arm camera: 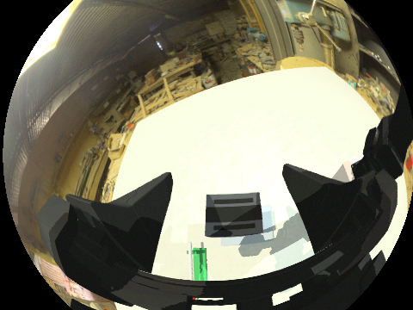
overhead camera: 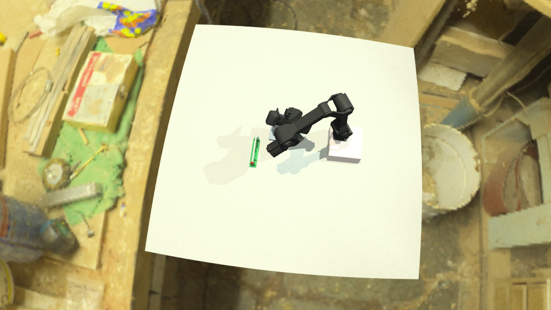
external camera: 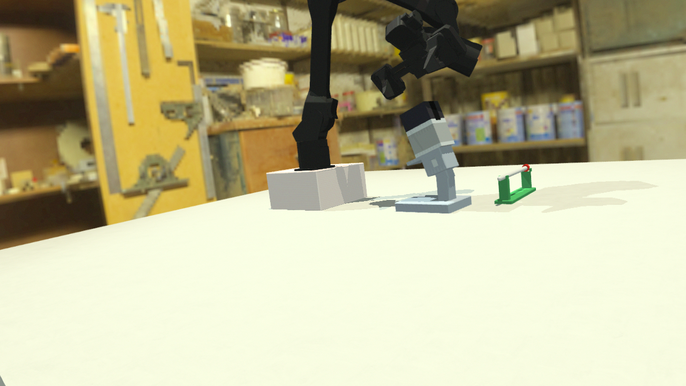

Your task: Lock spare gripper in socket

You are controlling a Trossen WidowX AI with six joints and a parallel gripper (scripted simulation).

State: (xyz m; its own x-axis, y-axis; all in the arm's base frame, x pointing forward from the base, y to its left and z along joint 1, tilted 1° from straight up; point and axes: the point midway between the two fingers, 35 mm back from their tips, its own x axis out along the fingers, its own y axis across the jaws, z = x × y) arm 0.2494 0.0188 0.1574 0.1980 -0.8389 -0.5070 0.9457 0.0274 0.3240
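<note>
Right now the green cradle is 13 cm ahead of my gripper tip, 14 cm to the left of it and 19 cm below it. Round my gripper tip: spare gripper (3 cm ahead, 2 cm to the left, 9 cm below); then grey mount (3 cm ahead, 2 cm to the left, 17 cm below).
</note>
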